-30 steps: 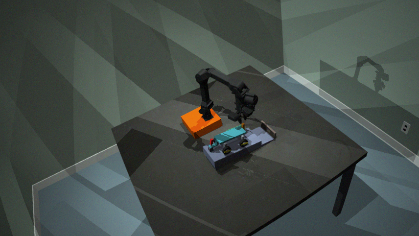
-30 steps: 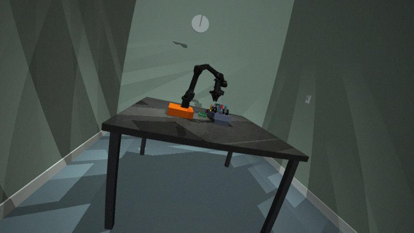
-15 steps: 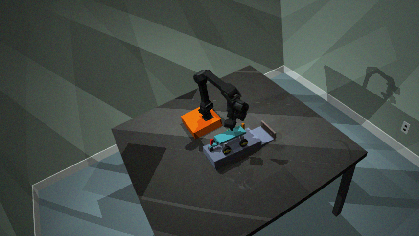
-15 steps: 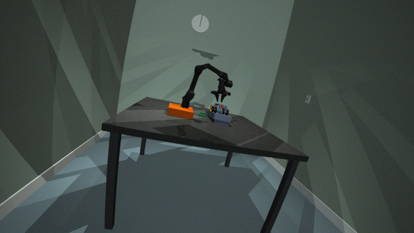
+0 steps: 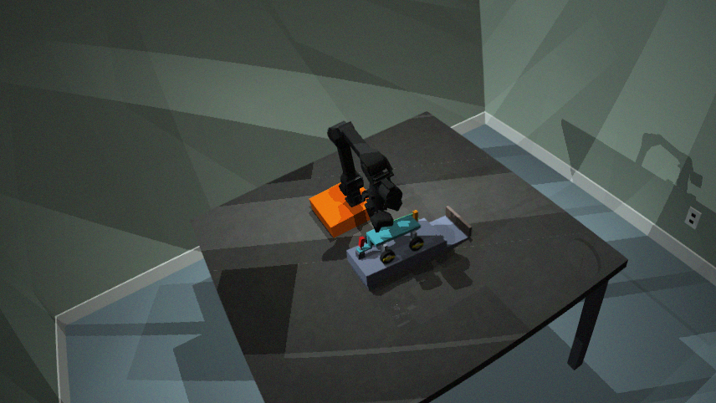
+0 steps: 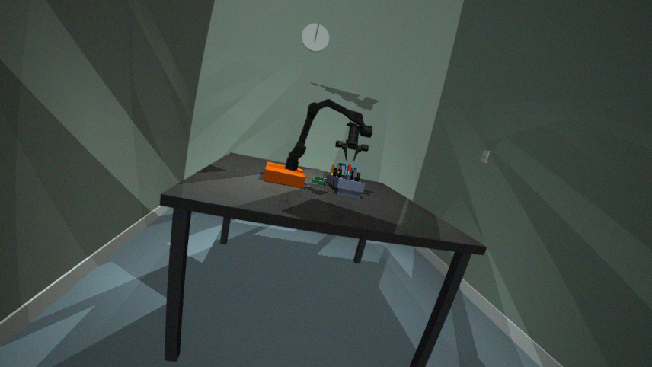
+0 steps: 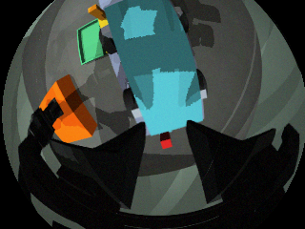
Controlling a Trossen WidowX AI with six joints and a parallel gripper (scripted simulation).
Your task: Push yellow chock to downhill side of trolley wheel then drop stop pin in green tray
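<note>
Right now my gripper tip is 1 cm past the red-headed stop pin, 6 cm to the left of it and 6 cm above it. Round my gripper tip: teal-topped trolley: 1 cm ahead, 5 cm to the left, 7 cm below; grey ramp: 1 cm ahead, 6 cm to the left, 14 cm below; yellow chock: 5 cm behind, 16 cm to the left, 10 cm below.
</note>
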